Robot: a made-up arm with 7 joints. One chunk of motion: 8 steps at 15 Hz.
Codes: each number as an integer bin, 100 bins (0 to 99) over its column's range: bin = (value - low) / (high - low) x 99, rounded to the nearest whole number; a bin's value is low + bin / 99 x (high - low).
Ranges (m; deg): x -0.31..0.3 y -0.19..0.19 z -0.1..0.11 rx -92..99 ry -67..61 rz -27..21
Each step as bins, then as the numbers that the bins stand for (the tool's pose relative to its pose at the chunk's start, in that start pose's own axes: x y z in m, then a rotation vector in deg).
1 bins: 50 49 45 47 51 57
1 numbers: -0.0019 -0.0019 -0.0045 -1.32 -1.06 0.64
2 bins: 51 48 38 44 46 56
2 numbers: 0.0042 -0.0058 -0.0194 -7.11 -7.53 0.15
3 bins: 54 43 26 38 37 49
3 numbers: 0.0227 -0.0249 -0.0448 -18.69 -19.16 -3.24
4 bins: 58 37 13 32 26 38
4 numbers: 0.0474 -0.0480 -0.0724 -30.26 -33.38 -8.58
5 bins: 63 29 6 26 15 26
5 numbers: 0.0782 -0.0787 -0.0873 -41.84 -47.61 -14.39
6 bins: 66 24 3 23 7 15
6 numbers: 0.0967 -0.0979 -0.0936 -47.63 -57.95 -19.73
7 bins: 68 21 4 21 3 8
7 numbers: 0.1090 -0.1094 -0.0915 -51.48 -63.12 -23.12
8 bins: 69 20 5 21 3 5
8 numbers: 0.1152 -0.1132 -0.0894 -51.48 -63.12 -24.58
